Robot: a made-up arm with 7 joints.
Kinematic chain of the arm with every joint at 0, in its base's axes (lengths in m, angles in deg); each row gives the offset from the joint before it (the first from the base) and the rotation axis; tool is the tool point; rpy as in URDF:
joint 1: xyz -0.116 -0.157 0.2 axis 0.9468 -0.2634 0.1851
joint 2: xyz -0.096 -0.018 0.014 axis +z
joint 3: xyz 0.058 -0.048 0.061 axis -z
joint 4: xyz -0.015 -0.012 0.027 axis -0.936 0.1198 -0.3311
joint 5: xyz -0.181 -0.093 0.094 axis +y
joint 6: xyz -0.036 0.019 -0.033 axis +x
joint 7: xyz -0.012 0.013 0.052 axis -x
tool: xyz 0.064 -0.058 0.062 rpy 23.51 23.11 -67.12
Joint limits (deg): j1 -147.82..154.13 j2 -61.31..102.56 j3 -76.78..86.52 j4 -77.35..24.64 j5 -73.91..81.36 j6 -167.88..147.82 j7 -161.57..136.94
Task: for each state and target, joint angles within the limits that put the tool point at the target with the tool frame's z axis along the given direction. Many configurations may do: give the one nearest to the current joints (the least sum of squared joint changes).
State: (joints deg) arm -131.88 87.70 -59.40 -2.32 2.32 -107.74 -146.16
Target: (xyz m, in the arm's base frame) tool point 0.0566 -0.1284 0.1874 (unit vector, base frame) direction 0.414 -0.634 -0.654
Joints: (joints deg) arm -85.49 89.19 -44.50 -10.94 -13.19 -86.37 -161.57
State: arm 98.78 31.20 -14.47 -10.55 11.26 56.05 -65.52
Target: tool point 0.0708 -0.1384 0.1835 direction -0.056 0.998 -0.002
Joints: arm 114.29 52.42 -49.49 -46.90 7.00 65.00 -63.11
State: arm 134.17 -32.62 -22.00 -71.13 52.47 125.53 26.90
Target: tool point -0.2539 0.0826 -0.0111 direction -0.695 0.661 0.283
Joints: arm 128.77 -29.83 -29.64 -62.43 35.48 139.63 6.84
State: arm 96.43 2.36 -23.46 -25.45 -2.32 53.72 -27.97
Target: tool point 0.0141 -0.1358 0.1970 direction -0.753 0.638 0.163
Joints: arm 110.04 45.61 -47.72 -60.91 -35.82 82.22 -47.75
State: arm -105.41 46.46 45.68 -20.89 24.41 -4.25 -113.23
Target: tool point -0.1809 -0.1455 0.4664 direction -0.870 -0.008 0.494
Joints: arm -70.98 48.37 6.17 -41.38 59.63 35.63 -133.76
